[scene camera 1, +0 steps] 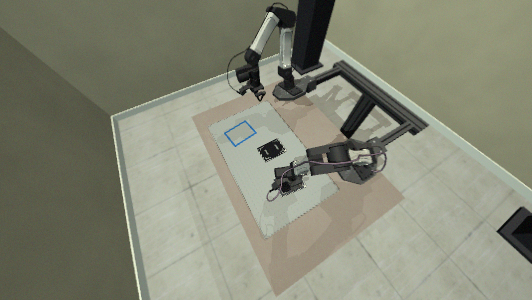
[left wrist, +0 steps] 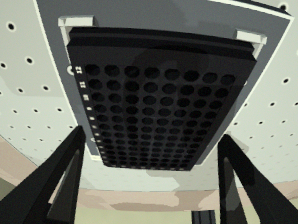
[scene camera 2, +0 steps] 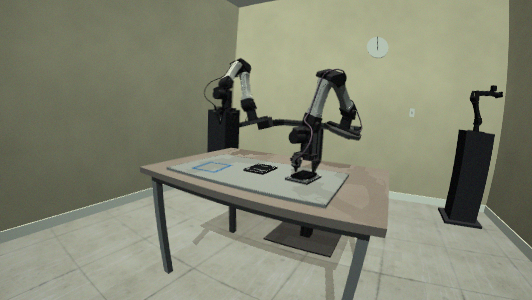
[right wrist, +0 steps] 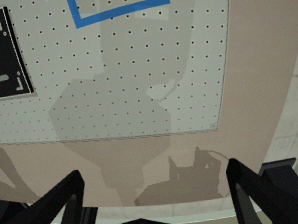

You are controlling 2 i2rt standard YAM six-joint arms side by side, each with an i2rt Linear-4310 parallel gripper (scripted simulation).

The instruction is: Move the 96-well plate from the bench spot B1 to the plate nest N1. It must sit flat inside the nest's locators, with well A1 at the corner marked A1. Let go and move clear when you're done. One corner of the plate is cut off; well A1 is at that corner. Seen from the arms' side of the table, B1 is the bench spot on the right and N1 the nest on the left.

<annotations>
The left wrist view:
left gripper: 153,135
black 96-well plate: 162,119
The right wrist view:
right gripper: 153,173
</annotations>
